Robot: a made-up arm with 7 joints. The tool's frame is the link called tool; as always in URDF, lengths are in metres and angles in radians.
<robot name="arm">
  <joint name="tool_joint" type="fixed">
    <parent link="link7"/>
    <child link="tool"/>
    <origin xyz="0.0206 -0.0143 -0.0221" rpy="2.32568 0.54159 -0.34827"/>
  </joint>
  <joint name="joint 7" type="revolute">
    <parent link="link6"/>
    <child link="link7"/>
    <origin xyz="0.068 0.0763 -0.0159" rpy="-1.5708 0 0"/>
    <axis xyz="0 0 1"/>
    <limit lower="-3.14" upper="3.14"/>
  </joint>
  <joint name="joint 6" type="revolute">
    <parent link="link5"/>
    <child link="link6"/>
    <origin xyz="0.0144 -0.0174 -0.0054" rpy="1.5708 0 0"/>
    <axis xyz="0 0 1"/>
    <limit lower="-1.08" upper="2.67"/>
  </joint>
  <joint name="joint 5" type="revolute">
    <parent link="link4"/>
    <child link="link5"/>
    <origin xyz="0.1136 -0.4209 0.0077" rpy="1.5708 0 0"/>
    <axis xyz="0 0 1"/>
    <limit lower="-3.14" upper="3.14"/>
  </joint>
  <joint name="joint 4" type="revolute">
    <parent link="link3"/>
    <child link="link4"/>
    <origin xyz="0.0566 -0.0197 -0.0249" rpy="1.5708 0 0"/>
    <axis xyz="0 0 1"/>
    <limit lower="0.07" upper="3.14"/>
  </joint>
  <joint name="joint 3" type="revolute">
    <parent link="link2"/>
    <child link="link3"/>
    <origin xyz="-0.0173 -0.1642 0.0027" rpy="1.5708 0 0"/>
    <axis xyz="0 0 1"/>
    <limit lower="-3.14" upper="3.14"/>
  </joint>
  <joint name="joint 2" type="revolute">
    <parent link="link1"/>
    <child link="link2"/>
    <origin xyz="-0.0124 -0.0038 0.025" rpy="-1.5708 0 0"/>
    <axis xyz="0 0 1"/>
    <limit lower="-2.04" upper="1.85"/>
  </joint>
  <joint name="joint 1" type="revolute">
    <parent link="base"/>
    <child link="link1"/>
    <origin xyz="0.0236 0.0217 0.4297" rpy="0 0 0"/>
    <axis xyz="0 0 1"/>
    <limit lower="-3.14" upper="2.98"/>
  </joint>
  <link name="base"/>
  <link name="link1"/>
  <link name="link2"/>
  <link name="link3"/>
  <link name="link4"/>
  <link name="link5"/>
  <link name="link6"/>
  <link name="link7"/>
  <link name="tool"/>
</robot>
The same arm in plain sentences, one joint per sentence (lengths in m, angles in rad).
The arm has seven revolute joints in a row. What follows holds with every joint at zero, and every direction is one of the base frame's. The first joint is mounted 0.0236 m along +x and 0.0217 m along +y and 0.4297 m along +z from the base frame's origin and turns about +z, from -3.14 to 2.98 rad. The second joint is mounted 0.0124 m along -x and 0.0038 m along -y and 0.025 m along +z from the first joint and turns about +y, from -2.04 to 1.85 rad. The third joint is mounted 0.0173 m along -x and 0.0027 m along +y and 0.1642 m along +z from the second joint and turns about +z, from -3.14 to 3.14 rad. The fourth joint is mounted 0.0566 m along +x and 0.0197 m along -y and 0.0249 m along -z from the third joint and turns about -y, from 0.07 to 3.14 rad. The fifth joint is mounted 0.1136 m along +x and 0.0077 m along -y and 0.4209 m along -z from the fourth joint and turns about -z, from -3.14 to 3.14 rad. The sixth joint is mounted 0.0144 m along +x and 0.0174 m along +y and 0.0054 m along +z from the fifth joint and turns about +y, from -1.08 to 2.67 rad. The seventh joint is mounted 0.068 m along +x and 0.0159 m along -y and 0.0763 m along -z from the sixth joint and turns about -z, from -3.14 to 3.14 rad. The tool frame, which is the frame that the pose is given for, is mounted 0.0206 m along +x and 0.0143 m along +y and 0.0221 m along +z from the seventh joint; its axes are the base frame's turned by roll -0.8159, pitch -0.5416 and yaw 0.3483 rad (as in URDF: about the fixed x, then y, then z).
